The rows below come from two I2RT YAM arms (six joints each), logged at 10 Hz.
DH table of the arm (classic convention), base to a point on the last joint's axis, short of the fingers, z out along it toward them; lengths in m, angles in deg. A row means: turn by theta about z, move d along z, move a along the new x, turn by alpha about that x. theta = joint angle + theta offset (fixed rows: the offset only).
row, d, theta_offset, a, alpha
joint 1, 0.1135, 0, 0.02, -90
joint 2, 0, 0, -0.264, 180
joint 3, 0, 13.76, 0.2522, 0
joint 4, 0, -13.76, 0.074, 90
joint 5, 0, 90, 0, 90
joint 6, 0.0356, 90, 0, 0
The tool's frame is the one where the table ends.
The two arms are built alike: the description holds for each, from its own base.
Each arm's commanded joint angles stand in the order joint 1, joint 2, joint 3, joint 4, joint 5, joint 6.
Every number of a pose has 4 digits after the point. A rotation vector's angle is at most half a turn.
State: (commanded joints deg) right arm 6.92 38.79 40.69 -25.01 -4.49 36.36; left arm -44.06 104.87 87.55 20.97 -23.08 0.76
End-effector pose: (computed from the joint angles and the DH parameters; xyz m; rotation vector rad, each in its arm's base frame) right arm 0.1563 0.0218 0.3040 0.4619 1.9636 0.5647; left arm 0.3302 -0.3001 0.3598 0.2674 1.4960 -0.3021
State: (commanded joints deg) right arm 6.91 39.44 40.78 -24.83 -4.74 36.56; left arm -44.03 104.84 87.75 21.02 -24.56 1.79
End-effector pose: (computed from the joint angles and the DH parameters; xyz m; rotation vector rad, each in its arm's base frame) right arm 0.1585 0.0222 0.3033 0.4648 1.9707 0.5693; left arm 0.3306 -0.2990 0.3613 0.2574 1.4923 -0.2697
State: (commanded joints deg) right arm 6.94 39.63 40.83 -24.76 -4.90 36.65; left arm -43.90 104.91 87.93 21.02 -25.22 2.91
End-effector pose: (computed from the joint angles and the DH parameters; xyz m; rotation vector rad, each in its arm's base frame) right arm 0.1591 0.0224 0.3032 0.4645 1.9726 0.5730; left arm 0.3316 -0.2981 0.3619 0.2601 1.4893 -0.2443
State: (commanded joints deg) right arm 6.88 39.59 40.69 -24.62 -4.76 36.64; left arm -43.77 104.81 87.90 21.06 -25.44 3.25
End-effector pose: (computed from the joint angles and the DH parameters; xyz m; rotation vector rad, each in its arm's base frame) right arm 0.1592 0.0222 0.3027 0.4666 1.9710 0.5701; left arm 0.3320 -0.2969 0.3626 0.2588 1.4876 -0.2356
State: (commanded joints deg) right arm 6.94 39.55 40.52 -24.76 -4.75 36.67; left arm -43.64 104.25 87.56 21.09 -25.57 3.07
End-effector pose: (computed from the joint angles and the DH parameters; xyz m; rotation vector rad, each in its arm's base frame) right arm 0.1590 0.0223 0.3016 0.4676 1.9758 0.5697; left arm 0.3309 -0.2944 0.3646 0.2508 1.4850 -0.2363
